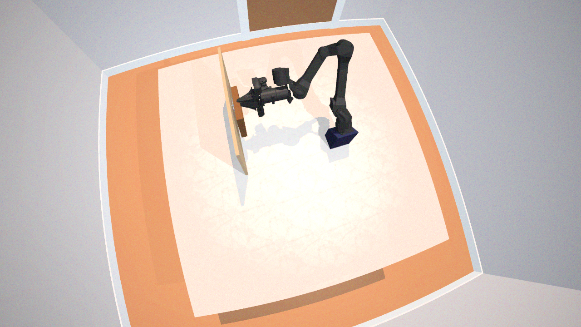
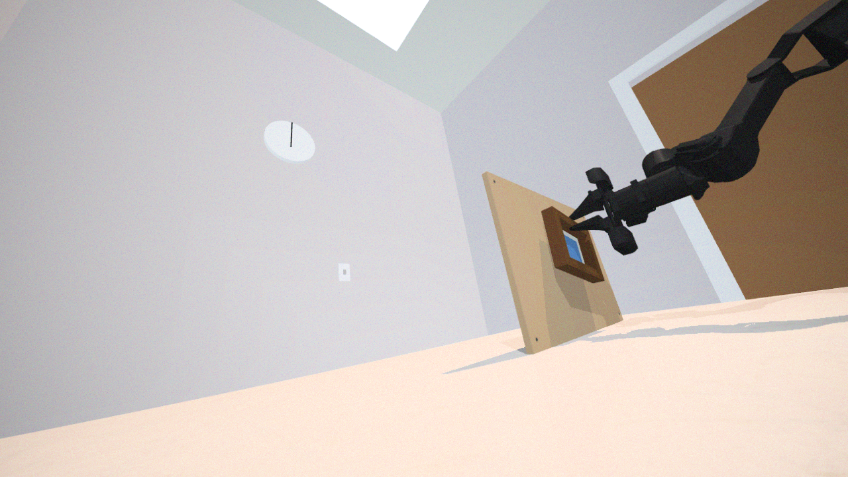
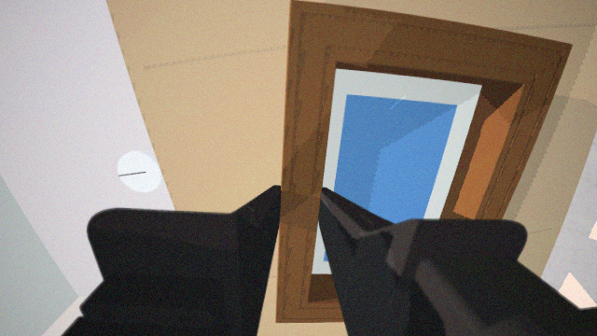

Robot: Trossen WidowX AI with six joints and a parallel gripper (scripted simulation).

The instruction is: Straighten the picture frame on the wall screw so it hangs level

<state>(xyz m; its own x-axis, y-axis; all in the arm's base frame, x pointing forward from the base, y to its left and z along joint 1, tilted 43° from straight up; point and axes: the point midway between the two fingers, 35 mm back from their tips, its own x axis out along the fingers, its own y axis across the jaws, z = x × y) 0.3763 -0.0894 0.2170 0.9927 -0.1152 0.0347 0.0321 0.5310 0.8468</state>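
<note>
Now: the brown wooden picture frame 1 cm ahead of my gripper tip, 1 cm to the left of it and 5 cm below it. The rest, counted from my gripper tip: tan wall board (2 cm ahead, 7 cm below).
</note>
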